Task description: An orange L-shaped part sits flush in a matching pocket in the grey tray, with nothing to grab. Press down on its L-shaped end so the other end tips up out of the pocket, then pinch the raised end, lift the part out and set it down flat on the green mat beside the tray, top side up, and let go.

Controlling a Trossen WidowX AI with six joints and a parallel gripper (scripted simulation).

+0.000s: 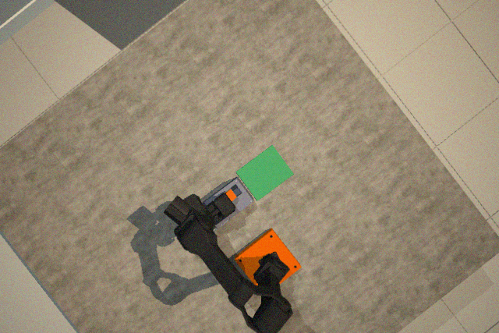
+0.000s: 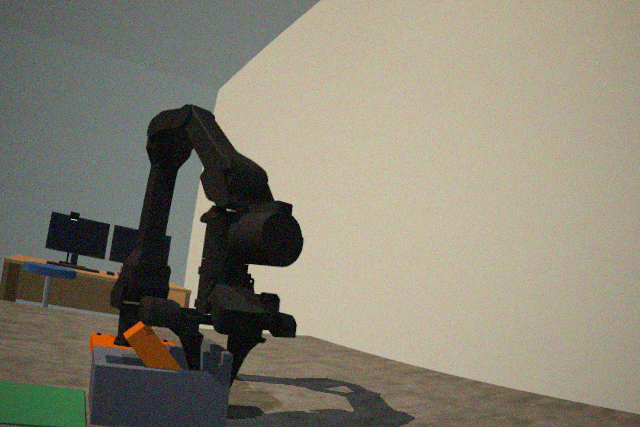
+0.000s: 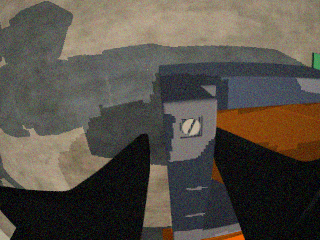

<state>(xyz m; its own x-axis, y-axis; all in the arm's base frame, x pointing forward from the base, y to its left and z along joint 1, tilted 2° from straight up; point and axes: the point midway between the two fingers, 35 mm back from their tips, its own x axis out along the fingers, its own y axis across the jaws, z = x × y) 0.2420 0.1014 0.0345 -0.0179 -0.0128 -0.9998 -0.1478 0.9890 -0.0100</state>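
Now: gripper tip 5 cm to the left of the orange L-shaped part and 1 cm below it. The rest, counted from my gripper tip: green mat (22 cm to the right, 5 cm below, 3 cm ahead).
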